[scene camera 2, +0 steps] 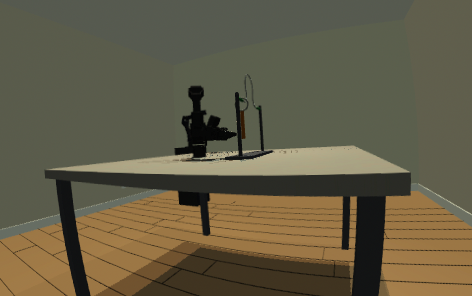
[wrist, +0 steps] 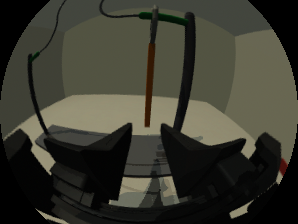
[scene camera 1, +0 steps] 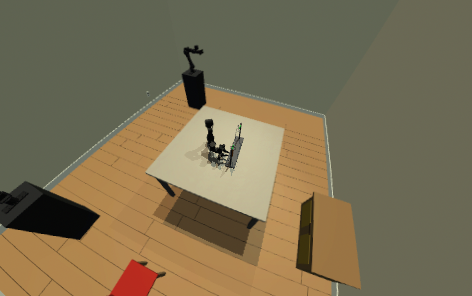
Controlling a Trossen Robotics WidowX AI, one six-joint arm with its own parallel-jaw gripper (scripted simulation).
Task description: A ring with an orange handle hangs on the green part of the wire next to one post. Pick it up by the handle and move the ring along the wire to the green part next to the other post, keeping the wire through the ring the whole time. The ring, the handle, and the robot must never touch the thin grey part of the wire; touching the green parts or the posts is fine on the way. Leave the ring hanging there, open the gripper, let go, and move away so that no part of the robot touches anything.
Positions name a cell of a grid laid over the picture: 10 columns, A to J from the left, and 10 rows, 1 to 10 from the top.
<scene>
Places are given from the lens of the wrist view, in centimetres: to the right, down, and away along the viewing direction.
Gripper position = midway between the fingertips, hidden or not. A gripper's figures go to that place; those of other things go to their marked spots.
my gripper (wrist: E6): 0, 2, 10
ring (wrist: F2): 0, -9, 6
</scene>
